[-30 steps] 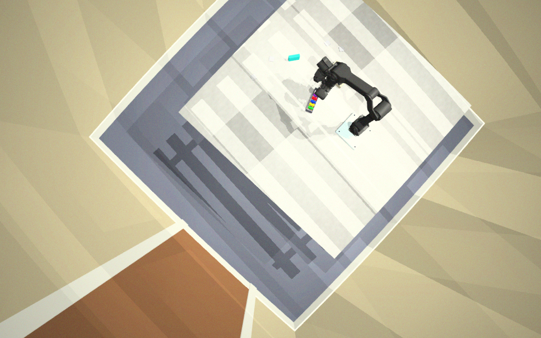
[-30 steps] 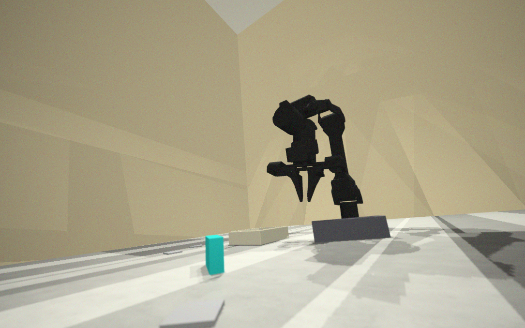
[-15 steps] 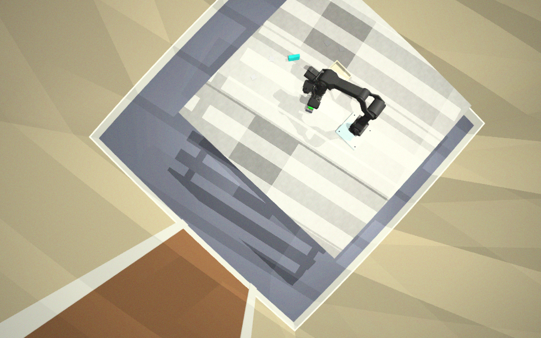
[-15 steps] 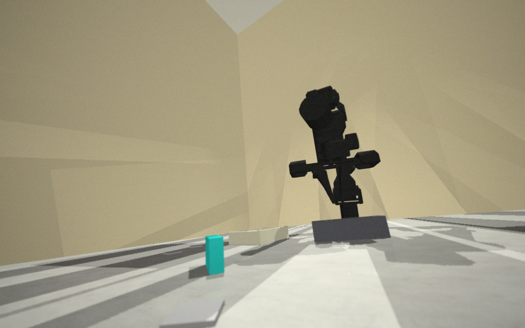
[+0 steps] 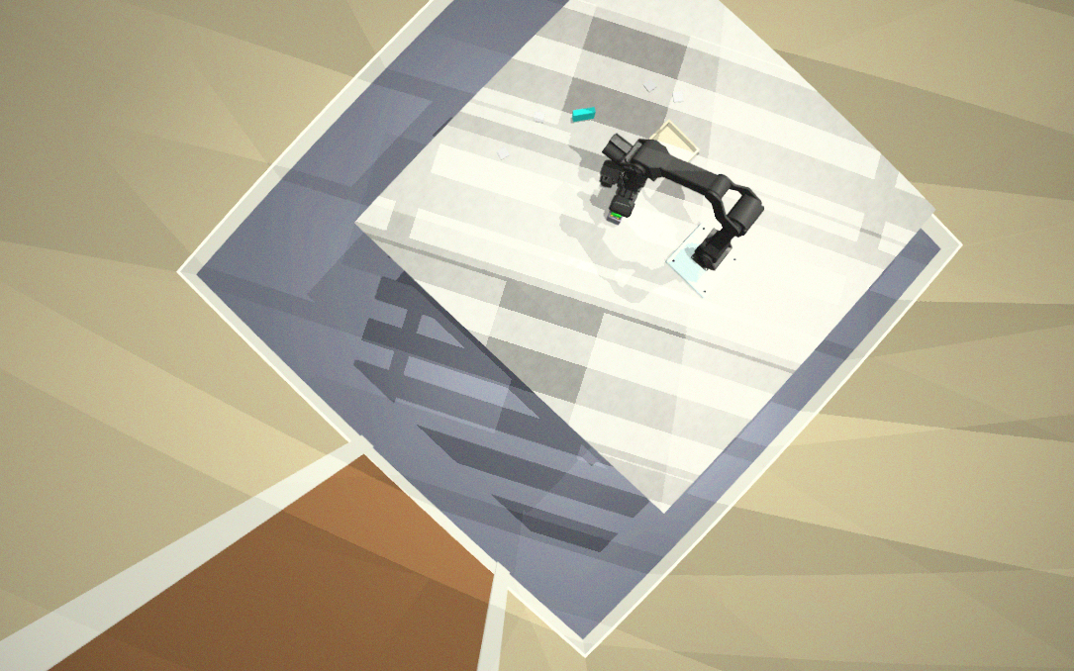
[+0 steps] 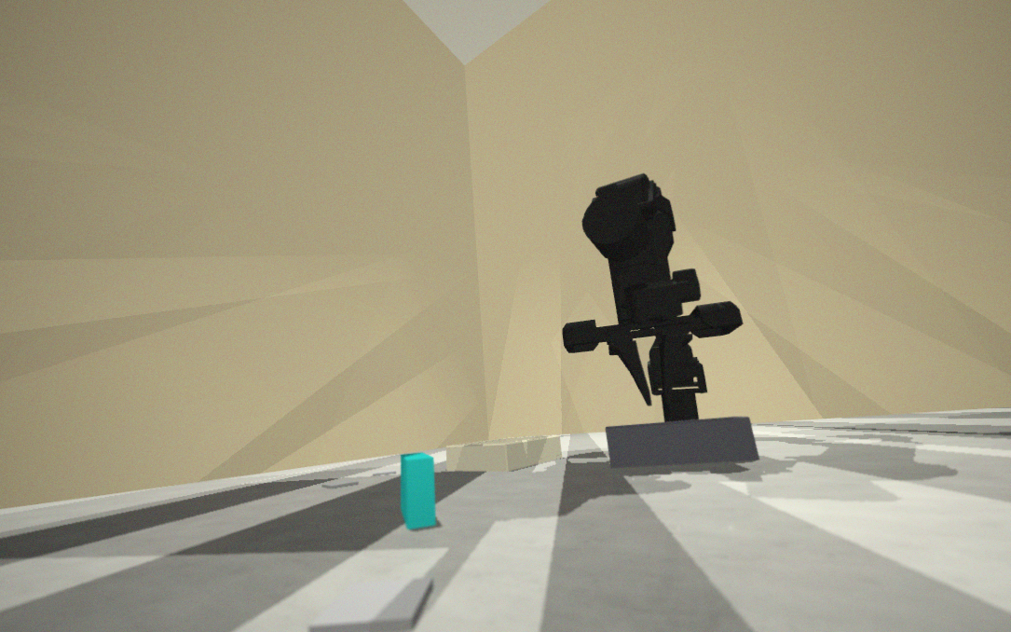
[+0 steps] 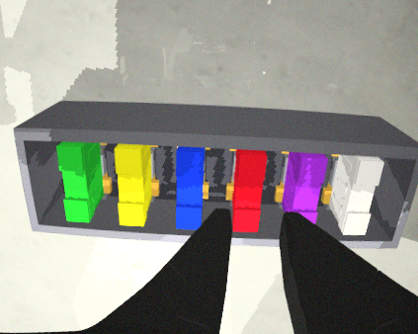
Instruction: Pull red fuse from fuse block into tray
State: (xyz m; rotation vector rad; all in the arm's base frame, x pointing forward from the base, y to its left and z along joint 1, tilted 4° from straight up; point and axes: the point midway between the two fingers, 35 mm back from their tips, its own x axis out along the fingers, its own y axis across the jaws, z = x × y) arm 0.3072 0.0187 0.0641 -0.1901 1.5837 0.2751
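My gripper tip is 20 mm past the cream tray, 210 mm to the left of it and 60 mm above it. From my gripper tip the other things lie so: teal block (250 mm ahead, 120 mm to the right, 40 mm below).
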